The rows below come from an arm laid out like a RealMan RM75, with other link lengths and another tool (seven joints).
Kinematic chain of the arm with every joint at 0, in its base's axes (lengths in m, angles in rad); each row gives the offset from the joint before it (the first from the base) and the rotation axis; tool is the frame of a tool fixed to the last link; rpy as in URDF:
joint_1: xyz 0 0 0.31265 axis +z
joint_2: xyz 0 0 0 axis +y
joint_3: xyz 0 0 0.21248 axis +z
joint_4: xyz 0 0 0 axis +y
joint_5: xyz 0 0 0.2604 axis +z
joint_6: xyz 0 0 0 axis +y
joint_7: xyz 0 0 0.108 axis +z
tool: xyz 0.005 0.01 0.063 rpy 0.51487 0 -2.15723
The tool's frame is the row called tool.
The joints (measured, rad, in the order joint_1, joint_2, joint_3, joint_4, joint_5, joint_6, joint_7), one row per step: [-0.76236, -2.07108, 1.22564, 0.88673, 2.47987, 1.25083, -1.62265]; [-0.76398, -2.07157, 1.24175, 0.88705, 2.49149, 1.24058, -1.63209]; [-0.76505, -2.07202, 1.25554, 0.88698, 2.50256, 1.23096, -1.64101]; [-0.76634, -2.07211, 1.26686, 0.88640, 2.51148, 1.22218, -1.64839]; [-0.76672, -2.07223, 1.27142, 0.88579, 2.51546, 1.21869, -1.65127]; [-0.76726, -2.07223, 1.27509, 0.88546, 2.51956, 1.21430, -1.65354]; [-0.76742, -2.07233, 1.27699, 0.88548, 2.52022, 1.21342, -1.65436]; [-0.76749, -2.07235, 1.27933, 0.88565, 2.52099, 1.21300, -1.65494]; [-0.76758, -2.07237, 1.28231, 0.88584, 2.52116, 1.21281, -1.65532]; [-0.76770, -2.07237, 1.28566, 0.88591, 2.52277, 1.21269, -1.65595]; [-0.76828, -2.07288, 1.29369, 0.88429, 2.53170, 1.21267, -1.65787]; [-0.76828, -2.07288, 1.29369, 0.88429, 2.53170, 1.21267, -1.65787]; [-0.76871, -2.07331, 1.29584, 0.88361, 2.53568, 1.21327, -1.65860]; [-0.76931, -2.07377, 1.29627, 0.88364, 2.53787, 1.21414, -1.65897]
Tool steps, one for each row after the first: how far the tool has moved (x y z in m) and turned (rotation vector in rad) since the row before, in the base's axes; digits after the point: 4 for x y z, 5 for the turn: [-0.0002, 0.0005, -0.0019, 0.00233, 0.01817, -0.00509]; [-0.0005, 0.0005, -0.0016, 0.00302, 0.01628, -0.00368]; [-0.0004, 0.0006, -0.0012, 0.00334, 0.01327, -0.00349]; [-0.0003, 0.0002, -0.0006, 0.00105, 0.00571, -0.00112]; [-0.0003, 0.0005, -0.0003, 0.00249, 0.00542, -0.00202]; [0.0001, 0.0000, -0.0003, -0.00014, 0.00145, -0.00075]; [0.0000, -0.0001, -0.0003, -0.00078, 0.00197, -0.00106]; [0.0002, -0.0002, -0.0004, -0.00148, 0.00183, -0.00143]; [-0.0001, -0.0002, -0.0004, -0.00168, 0.00345, -0.00145]; [-0.0012, -0.0009, -0.0012, -0.00519, 0.01307, -0.00240]; [0.0000, 0.0000, 0.0000, 0.00000, 0.00000, 0.00000]; [-0.0005, -0.0004, -0.0004, -0.00212, 0.00490, -0.00048]; [0.0000, -0.0001, -0.0002, -0.00114, 0.00208, -0.00042]
